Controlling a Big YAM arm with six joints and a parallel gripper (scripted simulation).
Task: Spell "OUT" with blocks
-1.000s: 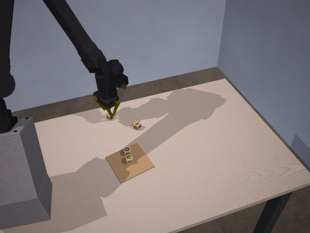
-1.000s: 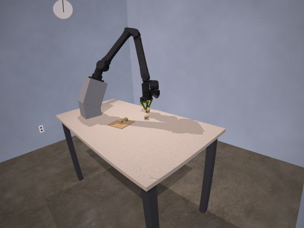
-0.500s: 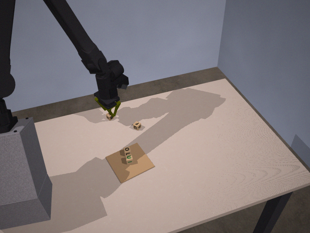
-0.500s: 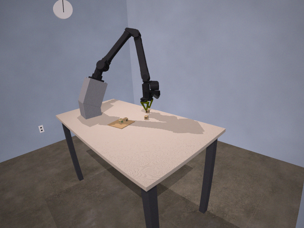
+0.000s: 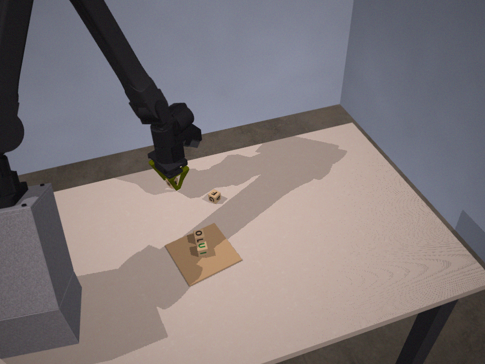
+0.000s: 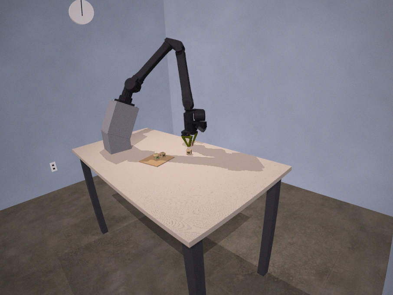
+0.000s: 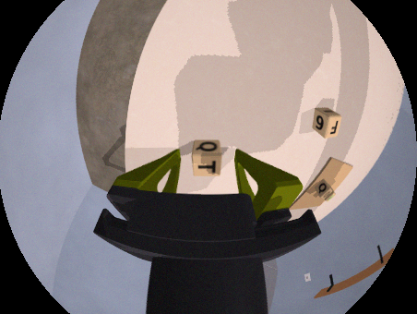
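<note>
My hand is right at the T block. From my hand the other things lie so: U block (40 mm ahead, 270 mm to the right); then mat (40 mm ahead, 270 mm to the right, 10 mm below).
</note>
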